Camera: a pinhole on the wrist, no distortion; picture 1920 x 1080 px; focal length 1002.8 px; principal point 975.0 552.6 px. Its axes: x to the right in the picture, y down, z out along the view. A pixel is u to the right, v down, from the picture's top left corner.
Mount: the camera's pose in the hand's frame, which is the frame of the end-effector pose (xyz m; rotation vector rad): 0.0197 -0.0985 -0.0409 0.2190 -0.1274 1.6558
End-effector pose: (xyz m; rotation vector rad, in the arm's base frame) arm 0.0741 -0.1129 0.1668 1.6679 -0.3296 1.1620
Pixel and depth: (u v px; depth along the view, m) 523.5 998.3 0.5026
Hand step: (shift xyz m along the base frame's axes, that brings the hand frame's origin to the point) 0.4517 -0.2006 -0.3826
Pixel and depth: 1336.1 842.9 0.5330
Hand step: 0.2512 -0.4652 -0.1173
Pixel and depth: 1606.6 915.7 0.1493
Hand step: 0.0823 -0.0991 -0.0520
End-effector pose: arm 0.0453 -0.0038 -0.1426 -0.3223 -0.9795 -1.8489
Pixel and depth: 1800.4 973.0 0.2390
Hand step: 0.0200 0.2237 0.1206
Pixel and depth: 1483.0 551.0 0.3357
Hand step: -0.0802 0.2235 0.2215
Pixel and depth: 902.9 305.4 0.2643
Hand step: -0.2332 0.1219 0.1152
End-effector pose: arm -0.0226 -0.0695 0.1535 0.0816 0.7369 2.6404
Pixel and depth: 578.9 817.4 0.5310
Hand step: 0.2846 0.5226 0.1610
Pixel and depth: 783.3 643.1 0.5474
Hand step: 0.1758 0.4873 0.2414
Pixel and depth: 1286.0 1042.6 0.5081
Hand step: 0.2976 0.2235 0.4008
